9 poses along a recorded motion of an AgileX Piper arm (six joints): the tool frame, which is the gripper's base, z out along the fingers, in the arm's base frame.
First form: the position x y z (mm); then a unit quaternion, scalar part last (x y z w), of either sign.
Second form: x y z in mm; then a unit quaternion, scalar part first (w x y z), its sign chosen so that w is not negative. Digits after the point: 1 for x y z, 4 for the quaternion.
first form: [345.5 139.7 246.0 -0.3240 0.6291 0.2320 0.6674]
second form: [345.5 139.7 246.0 0.6674 -0.3240 0.6291 0.2320]
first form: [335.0 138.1 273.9 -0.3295 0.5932 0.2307 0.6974]
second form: [335.0 138.1 273.9 0.6974 -0.3295 0.5932 0.2307]
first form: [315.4 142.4 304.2 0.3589 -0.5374 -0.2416 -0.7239]
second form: [315.4 142.4 304.2 0.7239 -0.3589 0.5374 0.2416]
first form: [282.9 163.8 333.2 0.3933 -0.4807 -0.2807 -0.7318]
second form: [282.9 163.8 333.2 0.7318 -0.3933 0.4807 0.2807]
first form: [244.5 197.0 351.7 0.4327 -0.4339 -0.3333 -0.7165]
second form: [244.5 197.0 351.7 0.7165 -0.4327 0.4339 0.3333]
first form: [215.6 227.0 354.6 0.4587 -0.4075 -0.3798 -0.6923]
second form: [215.6 227.0 354.6 0.6923 -0.4587 0.4075 0.3798]
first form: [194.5 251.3 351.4 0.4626 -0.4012 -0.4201 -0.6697]
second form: [194.5 251.3 351.4 0.6697 -0.4626 0.4012 0.4201]
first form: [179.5 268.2 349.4 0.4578 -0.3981 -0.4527 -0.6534]
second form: [179.5 268.2 349.4 0.6534 -0.4578 0.3981 0.4527]
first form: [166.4 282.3 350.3 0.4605 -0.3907 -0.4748 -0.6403]
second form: [166.4 282.3 350.3 0.6403 -0.4605 0.3907 0.4748]
